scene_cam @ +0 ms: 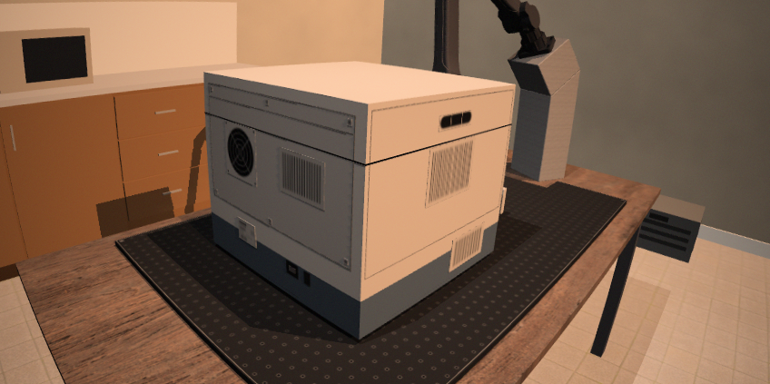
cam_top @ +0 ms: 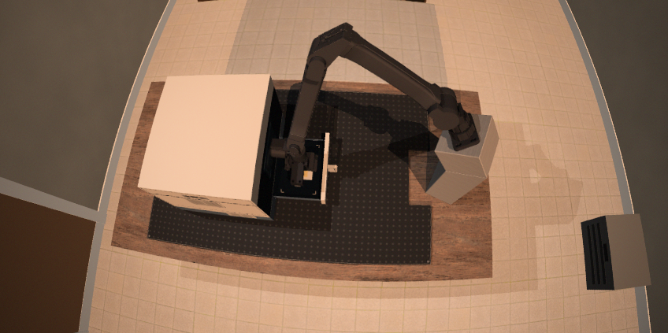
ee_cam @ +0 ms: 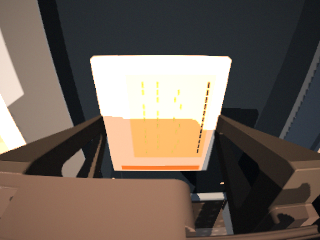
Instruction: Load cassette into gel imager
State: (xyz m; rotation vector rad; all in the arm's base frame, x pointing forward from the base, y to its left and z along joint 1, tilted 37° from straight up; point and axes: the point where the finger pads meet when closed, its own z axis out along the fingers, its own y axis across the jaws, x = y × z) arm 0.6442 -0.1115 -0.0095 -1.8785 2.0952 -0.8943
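My gripper is now 10 mm to the left of the finished cassette and 10 mm above it.
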